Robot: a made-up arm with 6 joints.
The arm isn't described. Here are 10 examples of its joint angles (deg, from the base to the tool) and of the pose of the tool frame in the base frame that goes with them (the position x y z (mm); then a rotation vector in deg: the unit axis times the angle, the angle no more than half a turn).
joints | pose
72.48 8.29 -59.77 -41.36 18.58 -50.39 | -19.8 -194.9 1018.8 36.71 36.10 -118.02
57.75 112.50 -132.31 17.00 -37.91 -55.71 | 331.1 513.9 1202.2 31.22 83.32 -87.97
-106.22 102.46 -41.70 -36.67 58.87 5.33 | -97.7 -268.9 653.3 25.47 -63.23 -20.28
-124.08 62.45 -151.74 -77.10 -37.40 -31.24 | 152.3 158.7 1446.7 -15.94 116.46 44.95
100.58 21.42 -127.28 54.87 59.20 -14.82 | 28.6 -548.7 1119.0 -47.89 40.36 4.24
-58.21 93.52 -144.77 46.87 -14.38 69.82 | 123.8 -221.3 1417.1 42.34 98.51 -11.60
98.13 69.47 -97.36 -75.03 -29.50 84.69 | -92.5 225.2 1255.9 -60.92 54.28 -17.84
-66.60 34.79 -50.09 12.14 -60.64 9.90 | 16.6 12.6 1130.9 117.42 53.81 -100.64
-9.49 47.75 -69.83 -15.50 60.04 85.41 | 97.5 -11.3 1084.4 -18.04 -143.24 15.02
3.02 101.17 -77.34 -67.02 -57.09 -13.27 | 551.3 111.4 871.9 -0.99 21.18 -128.53
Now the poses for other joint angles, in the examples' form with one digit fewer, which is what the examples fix.
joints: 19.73 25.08 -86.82 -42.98 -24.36 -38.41
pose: -223 -58 1237 100.1 18.1 -109.6
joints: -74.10 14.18 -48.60 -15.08 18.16 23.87
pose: 0 110 993 -83.8 -80.9 84.8
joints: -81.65 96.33 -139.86 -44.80 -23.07 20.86
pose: 106 -360 1350 -87.0 -13.6 128.1
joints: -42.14 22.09 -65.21 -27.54 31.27 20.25
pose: -72 83 1072 -64.4 -90.7 101.8
